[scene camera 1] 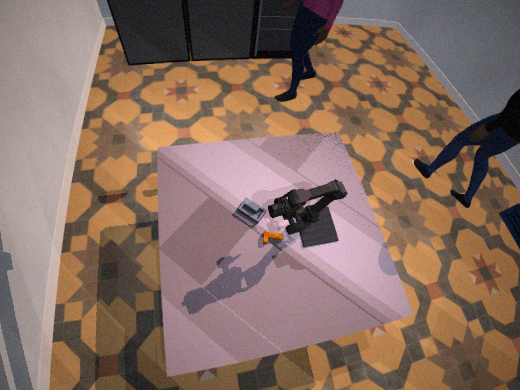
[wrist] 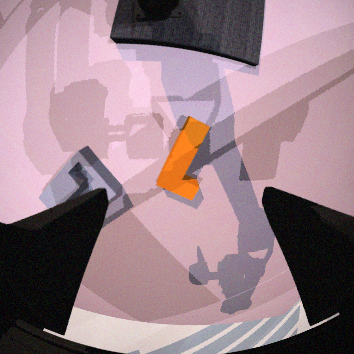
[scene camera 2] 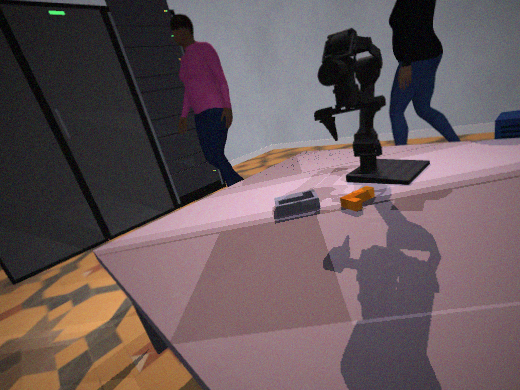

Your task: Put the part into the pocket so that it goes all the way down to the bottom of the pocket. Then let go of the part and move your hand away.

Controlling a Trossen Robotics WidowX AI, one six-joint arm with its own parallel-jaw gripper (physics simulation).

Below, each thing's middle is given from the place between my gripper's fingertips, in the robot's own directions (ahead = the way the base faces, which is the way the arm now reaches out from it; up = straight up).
Labels:
My hand is 180 mm above the orange part [wrist: 171,177] and 30 mm short of it. Also, from my hand: grey pocket block [wrist: 83,172]: 180 mm to the right, 170 mm below, 80 mm ahead.

